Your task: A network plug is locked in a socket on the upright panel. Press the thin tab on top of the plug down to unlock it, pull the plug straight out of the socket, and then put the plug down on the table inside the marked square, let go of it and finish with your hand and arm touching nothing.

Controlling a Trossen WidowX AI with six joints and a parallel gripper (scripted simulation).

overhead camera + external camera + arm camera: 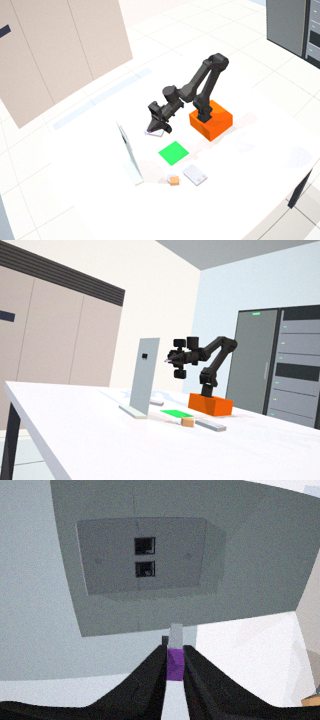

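Right now my gripper tip is 100 mm past the green square, 20 mm to the right of it and 240 mm above it. From my gripper tip the other things lie so: purple network plug (right at my gripper tip); then grey upright panel (110 mm ahead, 40 mm to the right, 90 mm below); then tan cube (20 mm ahead, 160 mm to the left, 230 mm below).
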